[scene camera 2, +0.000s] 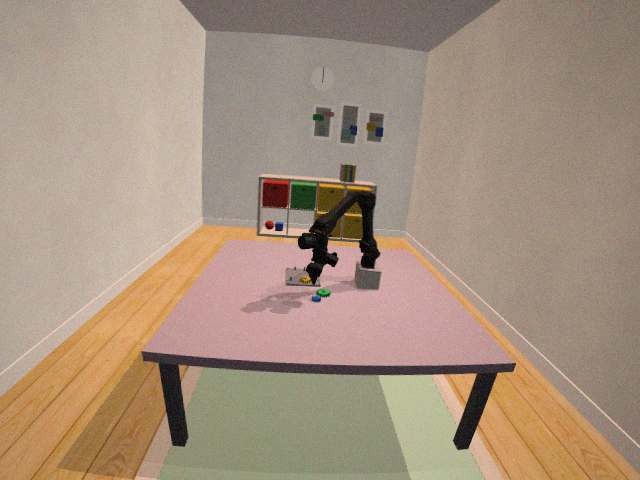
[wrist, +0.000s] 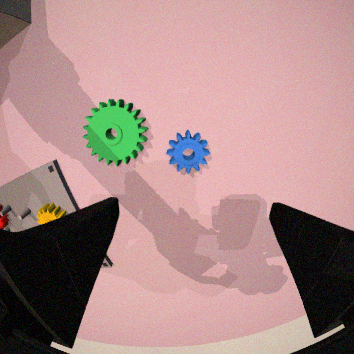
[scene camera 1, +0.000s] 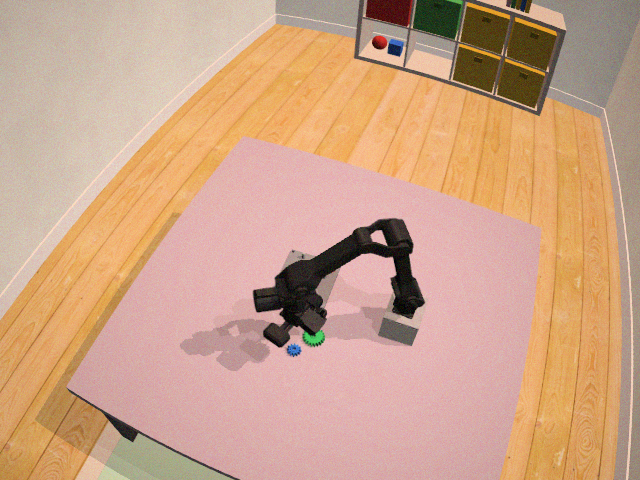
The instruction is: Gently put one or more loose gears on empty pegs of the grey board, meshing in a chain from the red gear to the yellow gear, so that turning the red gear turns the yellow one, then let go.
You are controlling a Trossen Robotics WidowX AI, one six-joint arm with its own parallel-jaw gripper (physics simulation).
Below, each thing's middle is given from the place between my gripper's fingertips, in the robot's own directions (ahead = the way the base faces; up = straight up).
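Labels:
There is a blue gear point(wrist: 187, 161), and it sits 9 cm below my hand and 1 cm behind it. A green gear point(wrist: 114, 115) is 9 cm below my hand too, 7 cm to the right of it and 4 cm behind it. Then I see the grey board point(wrist: 45, 184), which from my hand is 9 cm below, 25 cm to the right and 6 cm ahead.

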